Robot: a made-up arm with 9 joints. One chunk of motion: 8 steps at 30 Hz.
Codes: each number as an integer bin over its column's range. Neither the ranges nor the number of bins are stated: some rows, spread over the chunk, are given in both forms.
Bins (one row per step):
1: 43 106 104 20 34 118 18 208 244
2: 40 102 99 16 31 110 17 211 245
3: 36 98 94 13 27 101 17 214 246
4: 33 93 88 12 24 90 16 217 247
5: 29 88 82 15 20 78 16 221 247
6: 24 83 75 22 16 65 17 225 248
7: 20 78 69 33 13 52 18 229 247
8: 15 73 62 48 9 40 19 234 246
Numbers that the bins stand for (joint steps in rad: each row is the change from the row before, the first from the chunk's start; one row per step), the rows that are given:
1: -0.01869 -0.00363 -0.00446 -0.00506 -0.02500 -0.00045 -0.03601 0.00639 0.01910
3: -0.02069 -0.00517 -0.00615 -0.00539 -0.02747 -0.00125 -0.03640 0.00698 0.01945
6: -0.02413 -0.00805 -0.00935 -0.00496 -0.03135 -0.00294 -0.03640 0.00806 0.01979
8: -0.02671 -0.00997 -0.01155 -0.00374 -0.03382 -0.00412 -0.03562 0.00894 0.01945
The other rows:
2: -0.01955 -0.00440 -0.00531 -0.00525 -0.02606 -0.00082 -0.03640 0.00669 0.01927
4: -0.02155 -0.00613 -0.00716 -0.00544 -0.02853 -0.00176 -0.03679 0.00727 0.01962
5: -0.02270 -0.00709 -0.00817 -0.00529 -0.02994 -0.00233 -0.03679 0.00767 0.01962
7: -0.02527 -0.00901 -0.01036 -0.00445 -0.03241 -0.00355 -0.03601 0.00845 0.01962

